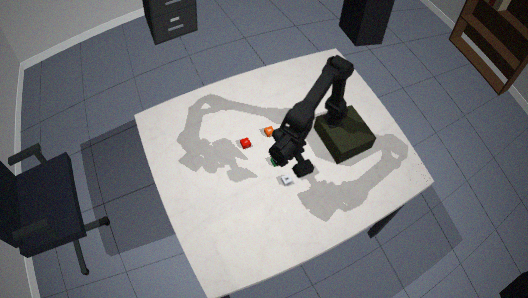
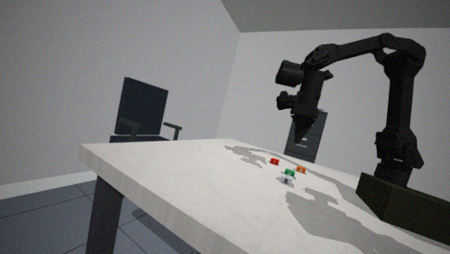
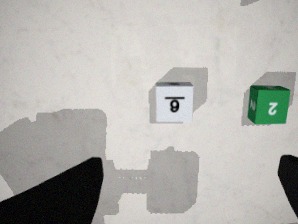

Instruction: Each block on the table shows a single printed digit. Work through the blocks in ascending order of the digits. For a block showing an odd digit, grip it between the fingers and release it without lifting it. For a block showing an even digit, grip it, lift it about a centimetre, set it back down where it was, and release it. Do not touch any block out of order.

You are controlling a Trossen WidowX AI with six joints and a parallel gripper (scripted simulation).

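The red block lies 90 mm ahead of my gripper tip, 200 mm to the right of it and 110 mm below it. From my gripper tip the other things lie so: orange block 10 mm behind, 220 mm to the right, 110 mm below; white block 110 mm below; green block 10 mm ahead, 90 mm to the right, 110 mm below.
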